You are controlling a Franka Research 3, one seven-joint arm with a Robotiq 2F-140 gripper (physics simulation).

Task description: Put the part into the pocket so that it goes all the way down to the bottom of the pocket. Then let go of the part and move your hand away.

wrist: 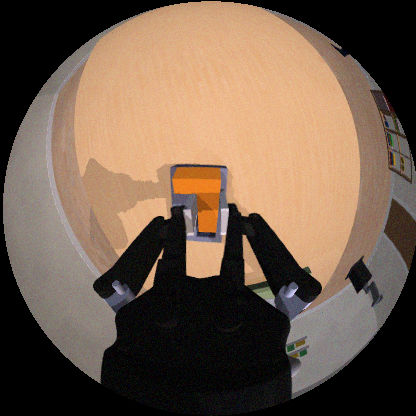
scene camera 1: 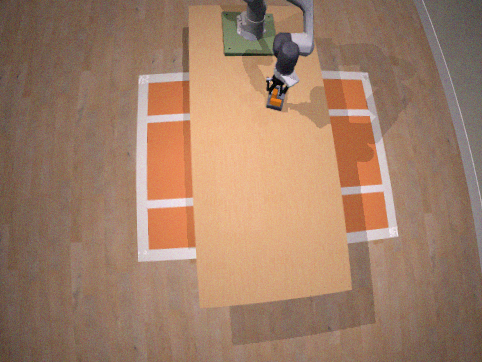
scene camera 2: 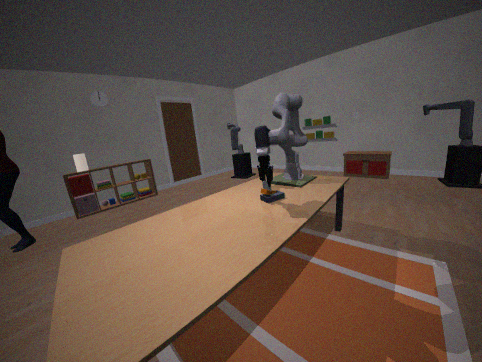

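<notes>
The part is an orange L-shaped piece (scene camera 1: 275, 102) (scene camera 2: 269, 191) (wrist: 196, 186). It lies at the opening of the pocket in a dark grey-blue block (scene camera 1: 273, 108) (scene camera 2: 273, 198) (wrist: 224, 179), which sits on the table. Its wide arm is at the block's far end in the wrist view, and its stem points toward the gripper. A dark gap shows at the stem's near end. How deep the part sits cannot be told. My gripper (scene camera 1: 276, 91) (scene camera 2: 266, 188) (wrist: 207, 198) is shut on the stem, with one pale pad on each side, low over the block.
The light wooden table (scene camera 1: 265, 200) (scene camera 2: 190, 240) extends far beyond the block. The green base plate (scene camera 1: 235, 47) (scene camera 2: 307, 179) of the arm is behind the block. A cube shelf (scene camera 2: 113, 186) and part of a person (scene camera 2: 6, 185) are at the left of scene camera 2, away from the table.
</notes>
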